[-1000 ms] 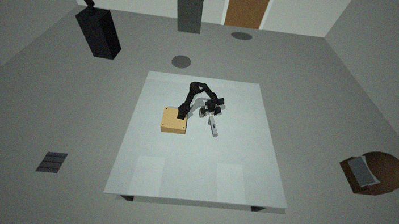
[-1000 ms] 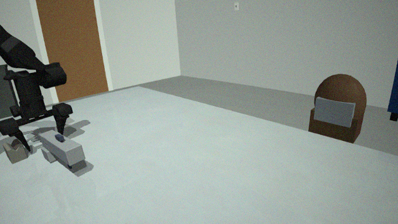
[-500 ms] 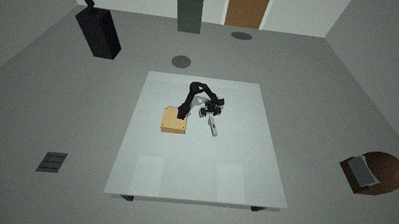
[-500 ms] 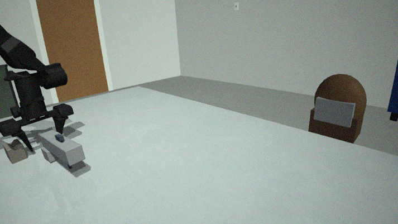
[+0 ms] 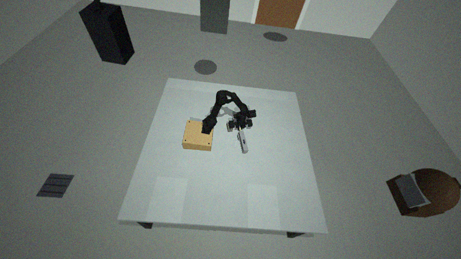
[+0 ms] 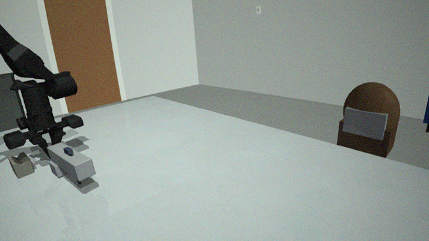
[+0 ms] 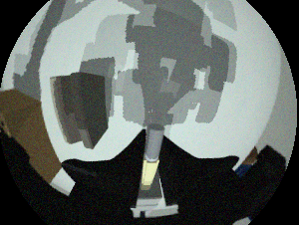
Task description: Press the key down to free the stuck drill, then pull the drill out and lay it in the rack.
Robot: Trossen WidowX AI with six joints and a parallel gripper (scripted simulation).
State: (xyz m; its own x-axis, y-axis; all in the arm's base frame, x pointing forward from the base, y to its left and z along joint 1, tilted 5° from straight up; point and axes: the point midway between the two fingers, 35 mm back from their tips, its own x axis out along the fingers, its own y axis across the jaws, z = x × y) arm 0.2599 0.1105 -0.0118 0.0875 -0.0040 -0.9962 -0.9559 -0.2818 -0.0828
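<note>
Right now my gripper tip is 40 mm to the left of the drill, 40 mm below it and 10 mm short of it. From my gripper tip the other things lie so: rack: 80 mm behind, 10 mm above; then grey housing: 130 mm to the right, 40 mm ahead, 30 mm above; then small blue key: 160 mm to the right, 40 mm ahead, 40 mm above.
</note>
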